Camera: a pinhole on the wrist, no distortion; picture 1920 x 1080 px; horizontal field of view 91.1 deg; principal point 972.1 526.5 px. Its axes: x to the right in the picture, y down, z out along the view. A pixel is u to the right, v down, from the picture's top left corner.
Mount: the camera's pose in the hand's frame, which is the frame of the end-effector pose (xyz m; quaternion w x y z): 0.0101 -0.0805 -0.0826 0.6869 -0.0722 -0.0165 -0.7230
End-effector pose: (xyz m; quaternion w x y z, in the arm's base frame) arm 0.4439 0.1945 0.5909 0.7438 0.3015 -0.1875 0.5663
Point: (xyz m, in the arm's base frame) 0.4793 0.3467 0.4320
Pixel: behind the camera
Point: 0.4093 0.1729 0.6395
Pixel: 298 381
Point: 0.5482 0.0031 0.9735
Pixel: 1011 669
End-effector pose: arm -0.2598 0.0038 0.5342 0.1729 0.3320 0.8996 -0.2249
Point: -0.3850 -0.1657 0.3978
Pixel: 1375 670
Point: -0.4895 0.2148 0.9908
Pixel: behind the camera
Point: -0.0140 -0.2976 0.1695
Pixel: 869 159
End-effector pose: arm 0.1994 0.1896 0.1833 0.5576 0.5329 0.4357 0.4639
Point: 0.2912 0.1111 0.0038
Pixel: 1741 57
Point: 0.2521 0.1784 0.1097
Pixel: 1067 369
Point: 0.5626 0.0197 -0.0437
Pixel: 1477 228
